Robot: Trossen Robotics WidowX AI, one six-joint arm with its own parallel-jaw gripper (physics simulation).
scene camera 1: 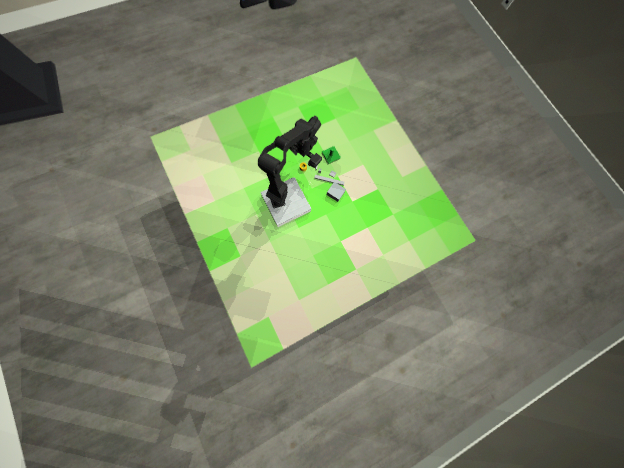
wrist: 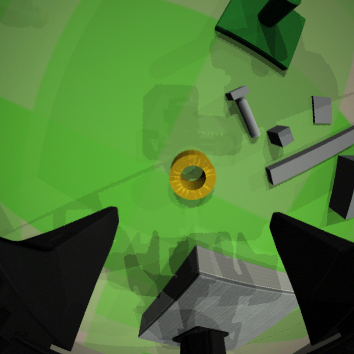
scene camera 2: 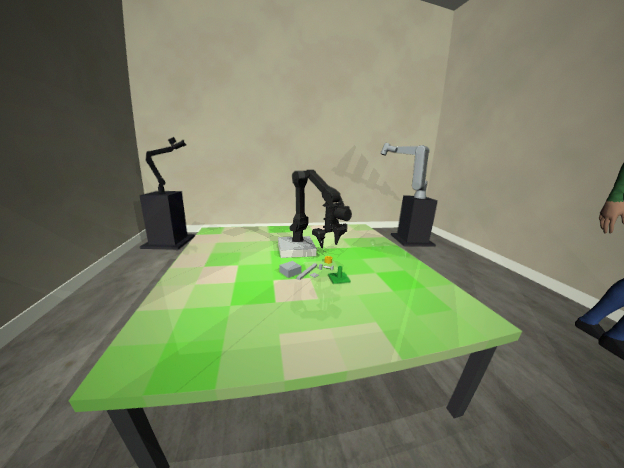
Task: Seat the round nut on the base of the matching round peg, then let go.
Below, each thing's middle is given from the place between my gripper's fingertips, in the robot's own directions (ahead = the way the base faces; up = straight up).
Now: hand 180 mm short of the dark green peg base (wrist: 274, 37), 60 mm above it and 30 mm to the right of it.
